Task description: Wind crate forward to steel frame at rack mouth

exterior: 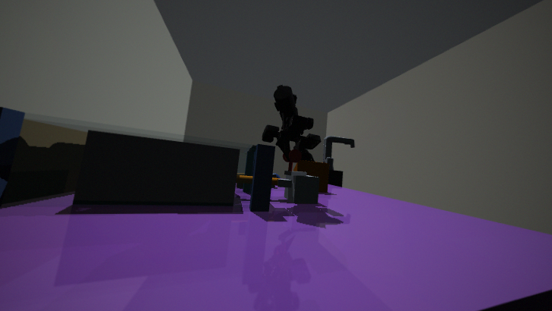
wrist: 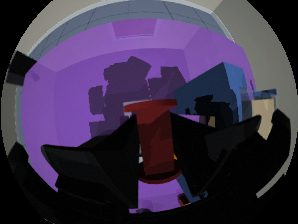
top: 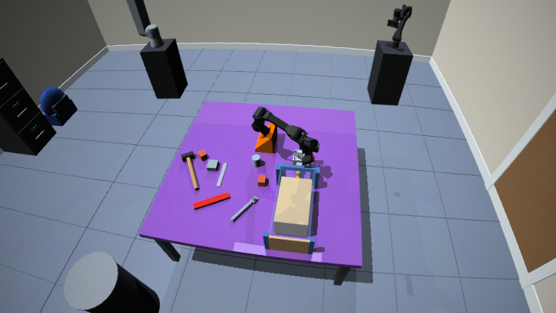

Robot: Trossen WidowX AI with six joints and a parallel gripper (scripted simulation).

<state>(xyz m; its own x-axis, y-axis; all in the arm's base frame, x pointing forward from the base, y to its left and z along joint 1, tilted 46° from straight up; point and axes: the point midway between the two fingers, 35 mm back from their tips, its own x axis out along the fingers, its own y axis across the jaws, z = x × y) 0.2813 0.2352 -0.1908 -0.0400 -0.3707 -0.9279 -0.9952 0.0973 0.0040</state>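
Right now the red knob is 20 mm to the right of my gripper tip. The rest, counted from my gripper tip: grey bar (590 mm to the right, 130 mm below, 40 mm ahead); grey winch (100 mm below, 100 mm behind, 90 mm to the right); winch handle (40 mm to the right, 30 mm below, 30 mm behind).
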